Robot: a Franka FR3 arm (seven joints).
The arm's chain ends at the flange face. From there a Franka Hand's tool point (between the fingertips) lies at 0.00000 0.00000 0.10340 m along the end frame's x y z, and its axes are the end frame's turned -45 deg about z.
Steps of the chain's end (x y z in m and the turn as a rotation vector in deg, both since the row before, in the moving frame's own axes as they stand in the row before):
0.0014 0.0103 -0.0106 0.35 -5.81 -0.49
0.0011 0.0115 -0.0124 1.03 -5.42 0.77
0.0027 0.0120 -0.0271 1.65 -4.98 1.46
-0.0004 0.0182 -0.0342 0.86 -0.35 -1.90
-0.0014 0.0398 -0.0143 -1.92 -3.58 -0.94
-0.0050 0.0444 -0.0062 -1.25 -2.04 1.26
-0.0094 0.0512 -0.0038 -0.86 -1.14 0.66
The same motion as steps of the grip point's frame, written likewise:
-0.0133 0.0005 -0.0111 4.36 -3.86 -0.49
-0.0129 0.0007 -0.0129 4.56 -3.10 0.77
-0.0107 0.0019 -0.0275 4.69 -2.35 1.46
-0.0125 0.0110 -0.0342 0.86 0.36 -1.90
-0.0362 0.0251 -0.0146 1.17 -3.89 -0.94
-0.0391 0.0268 -0.0063 0.56 -2.33 1.26
-0.0454 0.0292 -0.0038 0.20 -1.41 0.66

